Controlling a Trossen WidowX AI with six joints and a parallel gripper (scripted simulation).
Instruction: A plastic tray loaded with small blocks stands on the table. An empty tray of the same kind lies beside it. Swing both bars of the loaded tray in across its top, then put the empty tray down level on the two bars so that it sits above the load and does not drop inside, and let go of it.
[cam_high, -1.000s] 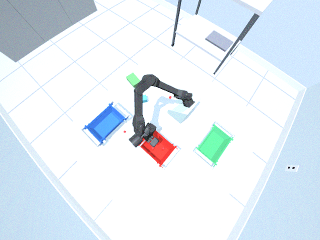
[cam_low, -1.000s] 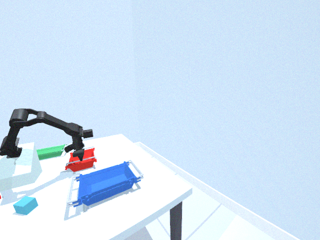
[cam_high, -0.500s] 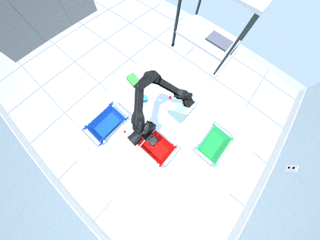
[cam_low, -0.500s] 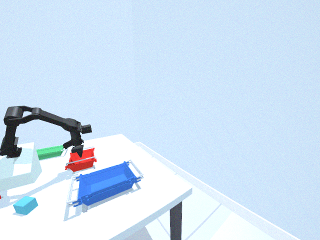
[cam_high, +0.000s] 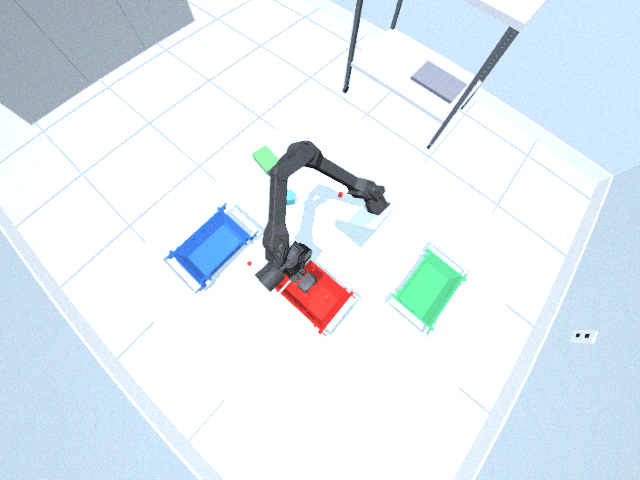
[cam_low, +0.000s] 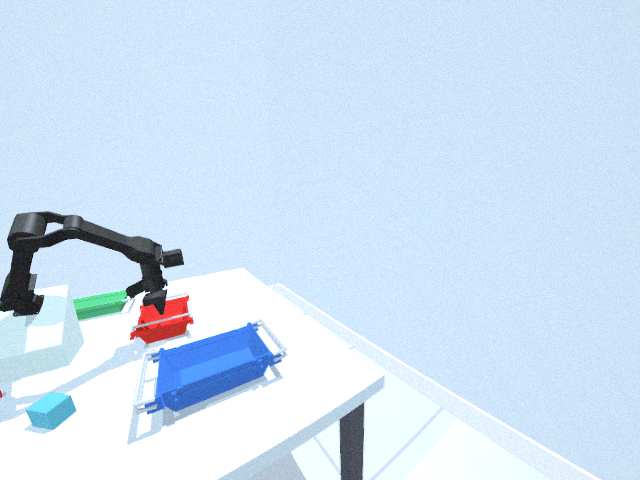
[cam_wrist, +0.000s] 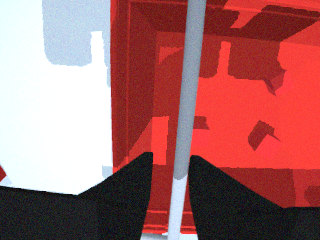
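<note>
Right now my gripper tip is 400 mm to the right of the green tray, 340 mm past it and 50 mm above it. Also, from my gripper tip: green block: 480 mm to the right, 270 mm behind, 70 mm below; then cyan block: 270 mm to the right, 210 mm behind, 70 mm below.
</note>
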